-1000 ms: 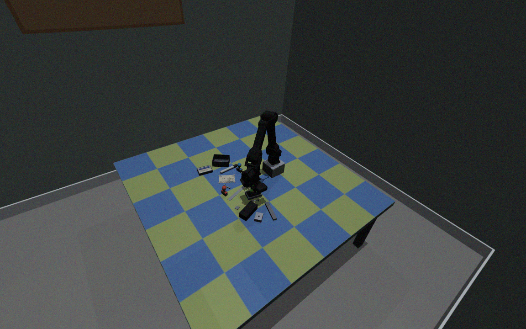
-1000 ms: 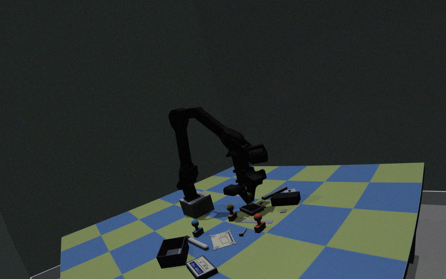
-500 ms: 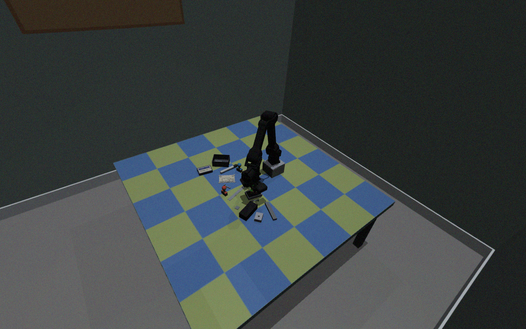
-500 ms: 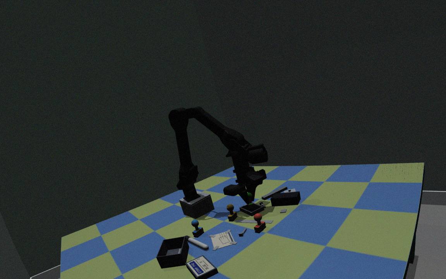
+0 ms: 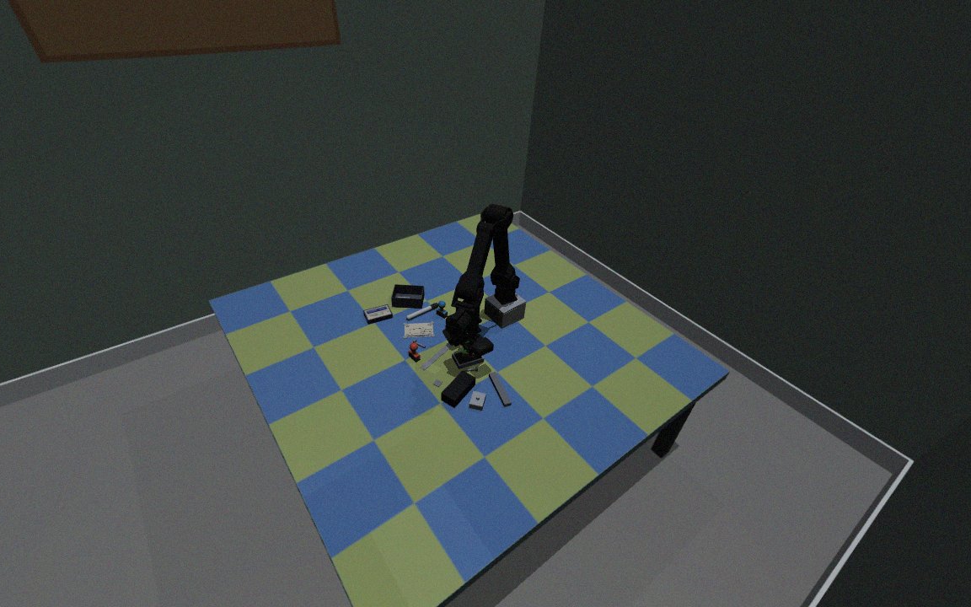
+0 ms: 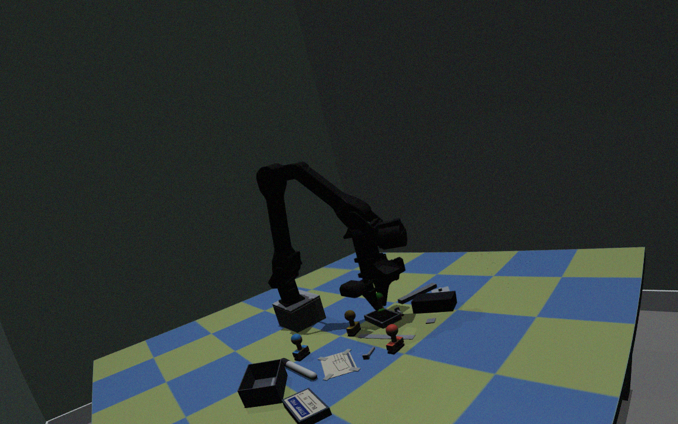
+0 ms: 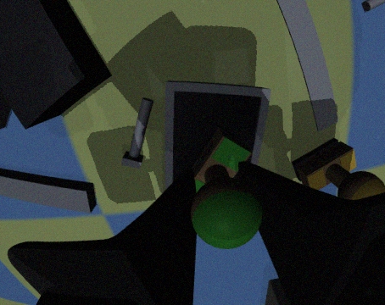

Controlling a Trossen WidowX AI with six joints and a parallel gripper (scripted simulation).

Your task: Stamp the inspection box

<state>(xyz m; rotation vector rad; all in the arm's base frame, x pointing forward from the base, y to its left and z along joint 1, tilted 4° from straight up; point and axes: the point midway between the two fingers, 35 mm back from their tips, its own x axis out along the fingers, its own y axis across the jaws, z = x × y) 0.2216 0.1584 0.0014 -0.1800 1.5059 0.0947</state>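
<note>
Now: the dark ink pad 30 mm below my gripper tip. Also, from my gripper tip: yellow-knobbed stamp (10 mm behind, 90 mm to the right, 20 mm below); then grey ruler (90 mm ahead, 60 mm to the right, 40 mm below); then green-knobbed stamp (right at my gripper tip).
</note>
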